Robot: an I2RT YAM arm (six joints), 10 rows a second.
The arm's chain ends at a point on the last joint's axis. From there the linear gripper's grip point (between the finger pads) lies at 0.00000 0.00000 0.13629 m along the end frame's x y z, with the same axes.
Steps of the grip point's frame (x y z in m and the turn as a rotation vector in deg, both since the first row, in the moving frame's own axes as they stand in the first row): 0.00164 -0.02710 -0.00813 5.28 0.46 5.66; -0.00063 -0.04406 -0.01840 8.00 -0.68 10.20; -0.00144 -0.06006 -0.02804 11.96 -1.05 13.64; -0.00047 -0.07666 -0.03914 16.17 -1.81 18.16
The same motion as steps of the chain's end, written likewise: -0.00007 -0.01463 -0.00755 5.28 0.46 5.66; -0.00071 -0.02505 -0.01707 8.00 -0.68 10.20; -0.00234 -0.03179 -0.02507 11.96 -1.05 13.64; -0.00230 -0.03867 -0.03373 16.17 -1.81 18.16
